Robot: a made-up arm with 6 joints.
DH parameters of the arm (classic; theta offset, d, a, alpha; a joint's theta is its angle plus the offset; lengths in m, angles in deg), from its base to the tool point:
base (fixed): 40.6 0 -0.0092 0
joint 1: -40.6 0.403 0.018 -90
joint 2: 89.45 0 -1.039 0
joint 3: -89.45 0.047 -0.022 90
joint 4: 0 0.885 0.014 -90
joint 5: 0 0.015 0.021 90
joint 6: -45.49 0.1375 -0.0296 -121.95
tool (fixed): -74.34 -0.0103 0 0
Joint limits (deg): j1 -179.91..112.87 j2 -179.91..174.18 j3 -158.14..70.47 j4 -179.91..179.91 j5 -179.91..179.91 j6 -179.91..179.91
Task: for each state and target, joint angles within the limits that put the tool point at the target. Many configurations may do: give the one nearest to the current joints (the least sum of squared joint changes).
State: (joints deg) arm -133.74 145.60 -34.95 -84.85 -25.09 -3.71
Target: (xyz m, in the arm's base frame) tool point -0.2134 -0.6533 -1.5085
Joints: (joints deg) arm -116.60 171.18 -20.09 -85.06 -27.21 -3.89
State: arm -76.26 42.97 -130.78 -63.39 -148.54 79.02
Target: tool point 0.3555 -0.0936 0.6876
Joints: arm -31.29 93.21 -153.46 -67.70 -141.84 79.39
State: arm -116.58 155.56 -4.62 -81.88 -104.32 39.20
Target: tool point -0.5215 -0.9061 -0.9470
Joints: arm -128.23 165.03 -46.78 -76.56 -118.92 40.12
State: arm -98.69 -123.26 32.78 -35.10 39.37 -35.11
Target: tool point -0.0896 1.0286 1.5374
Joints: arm -85.06 -79.63 70.47 -32.89 59.07 -39.63
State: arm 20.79 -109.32 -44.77 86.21 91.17 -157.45
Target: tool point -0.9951 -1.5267 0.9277
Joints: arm 63.68 -67.07 -14.07 80.25 76.57 -158.98
